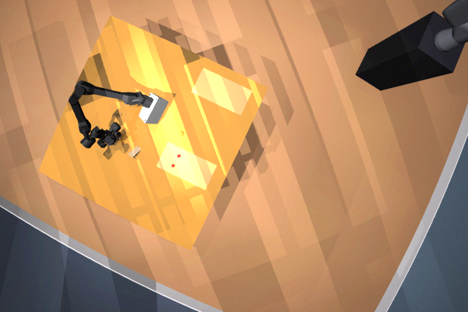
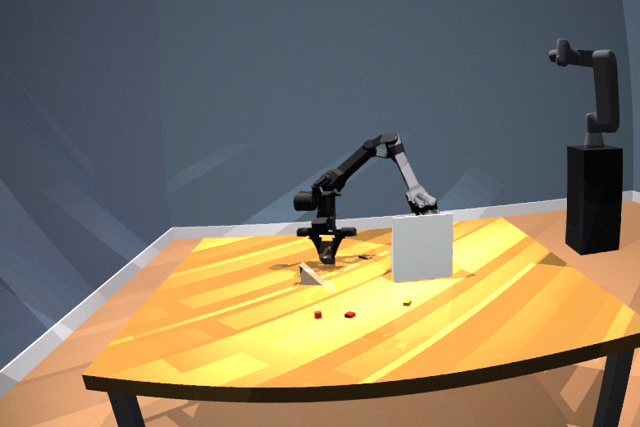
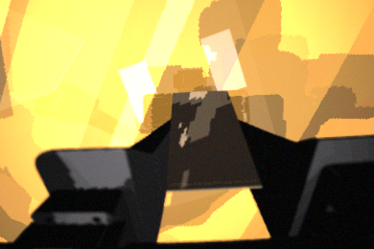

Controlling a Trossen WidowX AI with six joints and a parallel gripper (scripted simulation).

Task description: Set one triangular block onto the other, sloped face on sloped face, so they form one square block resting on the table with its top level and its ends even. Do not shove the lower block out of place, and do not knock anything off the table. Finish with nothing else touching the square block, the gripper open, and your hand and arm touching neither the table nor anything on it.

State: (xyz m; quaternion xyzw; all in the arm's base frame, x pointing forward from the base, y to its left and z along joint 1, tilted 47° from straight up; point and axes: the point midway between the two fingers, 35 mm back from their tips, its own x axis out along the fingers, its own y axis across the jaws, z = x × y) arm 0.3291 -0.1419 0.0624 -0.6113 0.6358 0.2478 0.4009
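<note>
The triangular block is 10 mm above my gripper tip. The rest, counted from my gripper tip: flat dark piece: 120 mm behind, 80 mm to the right, 30 mm below; yellow cube: 380 mm to the left, 240 mm behind, 30 mm below.
</note>
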